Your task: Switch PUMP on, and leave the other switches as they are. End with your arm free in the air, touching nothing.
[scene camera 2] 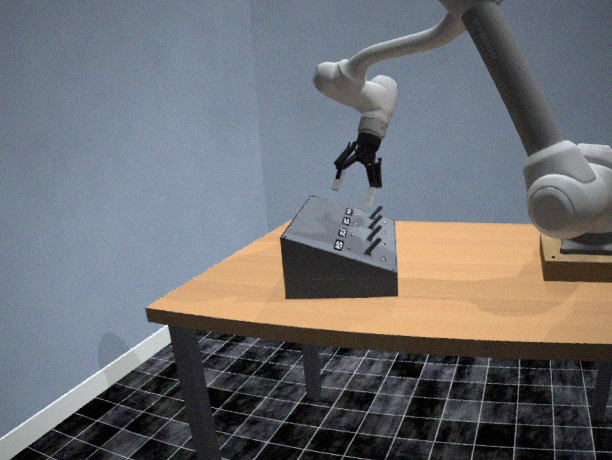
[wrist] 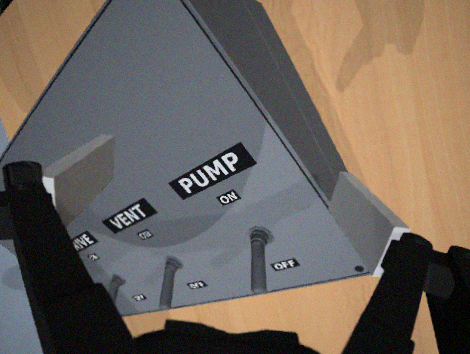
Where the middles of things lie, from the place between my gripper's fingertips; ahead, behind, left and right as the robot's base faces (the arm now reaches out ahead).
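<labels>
The pump lever (wrist: 258, 271) is 4 cm below my hand, 1 cm to the left of it and 8 cm behind it. And there's a grey sloped switch box (scene camera 2: 324, 252) too, which from my hand is 6 cm behind, 21 cm to the left and 7 cm below.
</labels>
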